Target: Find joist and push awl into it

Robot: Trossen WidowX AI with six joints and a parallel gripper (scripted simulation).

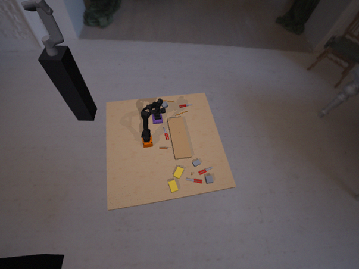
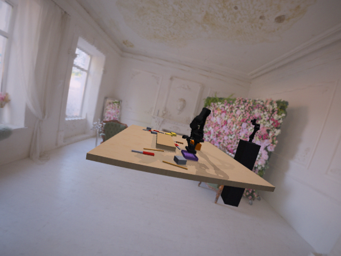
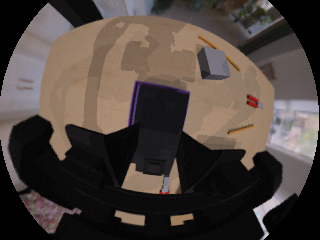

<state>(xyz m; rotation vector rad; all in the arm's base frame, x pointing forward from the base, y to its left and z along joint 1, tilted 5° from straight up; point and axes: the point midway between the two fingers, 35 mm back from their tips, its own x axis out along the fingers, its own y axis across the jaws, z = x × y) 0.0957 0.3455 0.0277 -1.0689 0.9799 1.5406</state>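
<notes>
Right now the purple tray is 6 cm below my gripper tip and 1 cm to the right of it. Round my gripper tip: stud finder 2 cm to the right, 2 cm above; then awl 41 cm to the right, 12 cm ahead, 7 cm below.
</notes>
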